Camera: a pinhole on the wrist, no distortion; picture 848 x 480 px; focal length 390.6 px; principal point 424.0 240.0 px. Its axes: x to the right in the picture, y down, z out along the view. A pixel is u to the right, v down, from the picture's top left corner.
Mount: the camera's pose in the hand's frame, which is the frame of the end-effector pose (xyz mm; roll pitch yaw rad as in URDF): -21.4 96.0 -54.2 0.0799 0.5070 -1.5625
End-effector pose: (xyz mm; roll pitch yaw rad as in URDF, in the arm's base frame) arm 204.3 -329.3 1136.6 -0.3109 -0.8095 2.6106
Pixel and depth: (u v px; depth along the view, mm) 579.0 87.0 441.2
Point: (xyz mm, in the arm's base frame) 619.9 -362.9 1182.3
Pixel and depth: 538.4 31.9 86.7
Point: 228.4 -382.2 1079.9
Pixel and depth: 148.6 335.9 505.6
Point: 310.5 -768.6 1520.7
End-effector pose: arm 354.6 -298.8 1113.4 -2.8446 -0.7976 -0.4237
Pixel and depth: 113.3 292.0 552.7
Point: 797.2 -511.5 643.9
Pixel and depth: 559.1 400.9 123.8
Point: 395.3 -302.3 1104.3
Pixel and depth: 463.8 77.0 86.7
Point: 315.1 -326.0 1048.2
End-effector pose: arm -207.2 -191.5 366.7 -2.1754 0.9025 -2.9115
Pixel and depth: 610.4 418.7 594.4
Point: -341.1 -776.1 311.5
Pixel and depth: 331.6 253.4 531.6
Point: 86.7 -551.5 262.2
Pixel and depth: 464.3 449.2 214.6
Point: -188.2 -315.0 276.1
